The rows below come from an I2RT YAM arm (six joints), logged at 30 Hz.
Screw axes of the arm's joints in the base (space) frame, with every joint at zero. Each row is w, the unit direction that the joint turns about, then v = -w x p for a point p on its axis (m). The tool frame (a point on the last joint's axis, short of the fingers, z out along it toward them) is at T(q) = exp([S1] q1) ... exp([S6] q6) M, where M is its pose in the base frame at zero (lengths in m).
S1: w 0 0 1 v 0 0 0
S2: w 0 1 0 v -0.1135 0 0.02
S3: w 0 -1 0 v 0.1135 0 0.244
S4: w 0 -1 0 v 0.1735 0 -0.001
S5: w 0 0 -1 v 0 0.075 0
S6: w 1 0 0 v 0 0.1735 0
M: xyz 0.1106 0 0.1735 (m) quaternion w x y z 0.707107 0 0.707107 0
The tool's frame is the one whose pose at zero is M.
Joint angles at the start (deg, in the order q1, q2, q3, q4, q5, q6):
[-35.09 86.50 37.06 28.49 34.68 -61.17]
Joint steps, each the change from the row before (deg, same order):
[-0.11 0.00 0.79 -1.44 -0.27 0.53]
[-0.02 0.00 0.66 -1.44 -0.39 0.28]
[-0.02 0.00 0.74 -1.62 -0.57 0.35]
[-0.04 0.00 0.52 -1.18 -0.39 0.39]
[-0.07 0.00 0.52 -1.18 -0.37 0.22]
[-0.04 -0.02 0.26 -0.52 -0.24 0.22]
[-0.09 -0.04 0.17 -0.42 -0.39 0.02]
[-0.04 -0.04 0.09 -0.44 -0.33 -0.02]
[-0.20 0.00 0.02 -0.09 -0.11 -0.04]
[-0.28 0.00 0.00 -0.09 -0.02 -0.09]
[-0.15 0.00 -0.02 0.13 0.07 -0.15]
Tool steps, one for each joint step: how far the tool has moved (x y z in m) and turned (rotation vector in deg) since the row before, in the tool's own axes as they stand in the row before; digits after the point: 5 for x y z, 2 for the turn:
[-0.00118 -0.00184 0.00101 -0.57 0.12 0.19]
[-0.00114 -0.00099 0.00058 -0.75 0.00 -0.15]
[-0.00133 -0.00108 0.00058 -0.91 -0.11 -0.13]
[-0.00076 -0.00078 0.00043 -0.66 -0.02 0.04]
[-0.00061 -0.00087 0.00048 -0.65 0.03 -0.11]
[-0.00038 -0.00063 0.00018 -0.29 -0.07 0.10]
[-0.00004 -0.00048 0.00020 -0.33 -0.16 -0.06]
[0.00008 0.00006 0.00002 -0.38 -0.11 -0.17]
[0.00079 -0.00039 0.00053 -0.05 0.11 0.00]
[0.00125 -0.00051 0.00073 0.00 0.27 -0.03]
[0.00061 -0.00047 0.00038 0.16 0.15 -0.04]

